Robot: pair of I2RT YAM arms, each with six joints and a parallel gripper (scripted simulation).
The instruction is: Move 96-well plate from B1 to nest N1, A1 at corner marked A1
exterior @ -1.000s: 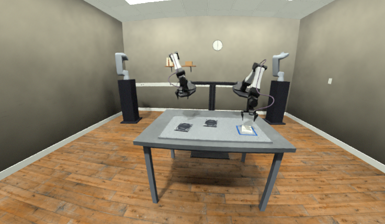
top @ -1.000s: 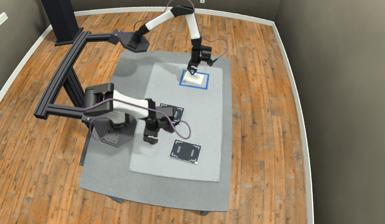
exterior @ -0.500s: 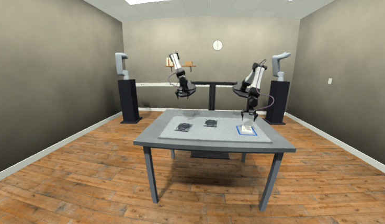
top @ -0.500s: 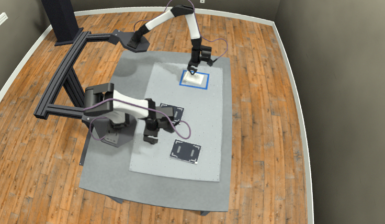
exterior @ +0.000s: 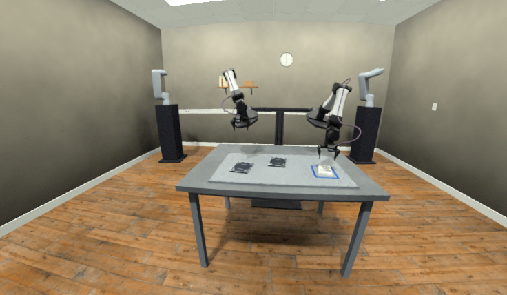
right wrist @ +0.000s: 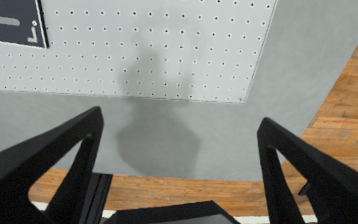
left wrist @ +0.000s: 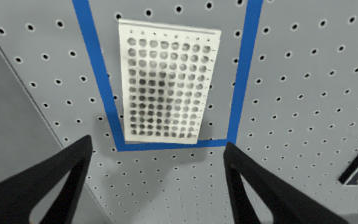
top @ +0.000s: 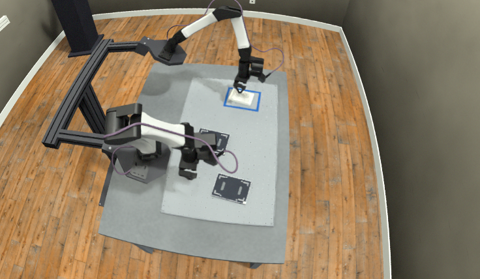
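The white 96-well plate is 8 cm below my left hand. From my left hand the other things lie so: dark nest (15 cm behind, 30 cm to the right, 8 cm below); then A1 label (10 cm behind, 37 cm to the right, 8 cm below).
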